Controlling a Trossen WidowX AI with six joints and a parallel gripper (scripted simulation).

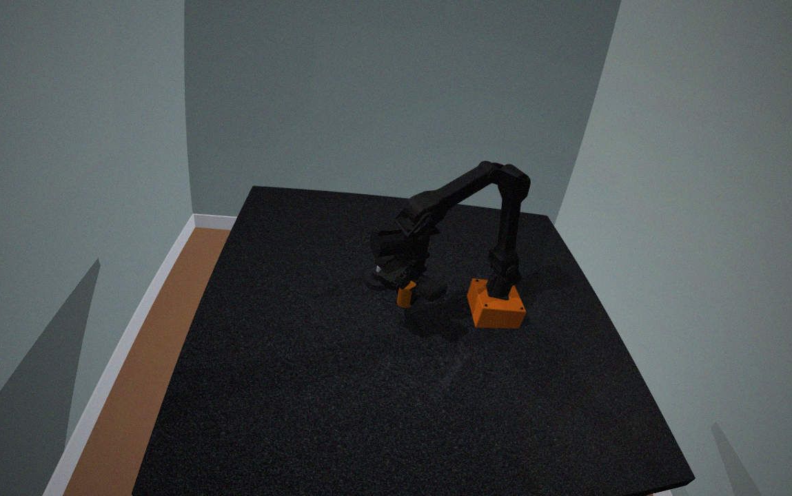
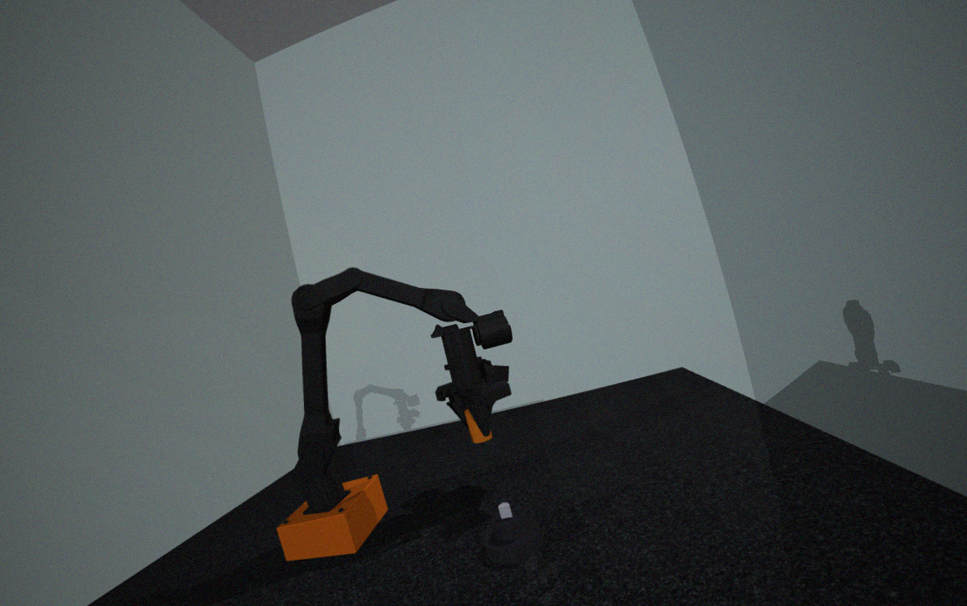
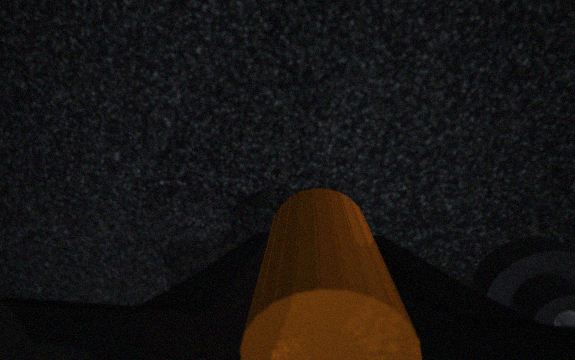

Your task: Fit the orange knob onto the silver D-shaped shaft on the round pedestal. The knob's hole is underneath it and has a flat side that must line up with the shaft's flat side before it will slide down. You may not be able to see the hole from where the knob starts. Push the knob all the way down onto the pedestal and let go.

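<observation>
Now: the dark round pedestal 8 cm ahead of my gripper tip, 18 cm to the right of it and 8 cm below it. Round my gripper tip: orange knob (3 cm above).
</observation>
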